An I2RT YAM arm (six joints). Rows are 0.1 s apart.
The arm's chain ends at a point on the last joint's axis. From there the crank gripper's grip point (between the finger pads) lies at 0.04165 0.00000 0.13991 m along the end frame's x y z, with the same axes.
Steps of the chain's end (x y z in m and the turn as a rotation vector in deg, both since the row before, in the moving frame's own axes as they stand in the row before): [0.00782 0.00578 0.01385 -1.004 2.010 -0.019]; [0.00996 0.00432 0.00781 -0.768 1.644 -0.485]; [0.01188 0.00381 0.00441 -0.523 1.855 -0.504]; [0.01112 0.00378 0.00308 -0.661 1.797 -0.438]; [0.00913 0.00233 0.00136 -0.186 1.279 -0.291]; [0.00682 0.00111 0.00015 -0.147 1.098 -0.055]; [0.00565 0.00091 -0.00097 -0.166 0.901 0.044]
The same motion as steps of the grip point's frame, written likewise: [0.01270 0.00820 0.01228 -1.004 2.010 -0.019]; [0.01396 0.00582 0.00655 -0.768 1.644 -0.485]; [0.01639 0.00469 0.00298 -0.523 1.855 -0.504]; [0.01549 0.00505 0.00170 -0.661 1.797 -0.438]; [0.01224 0.00256 0.00040 -0.186 1.279 -0.291]; [0.00949 0.00143 -0.00067 -0.147 1.098 -0.055]; [0.00784 0.00135 -0.00164 -0.166 0.901 0.044]
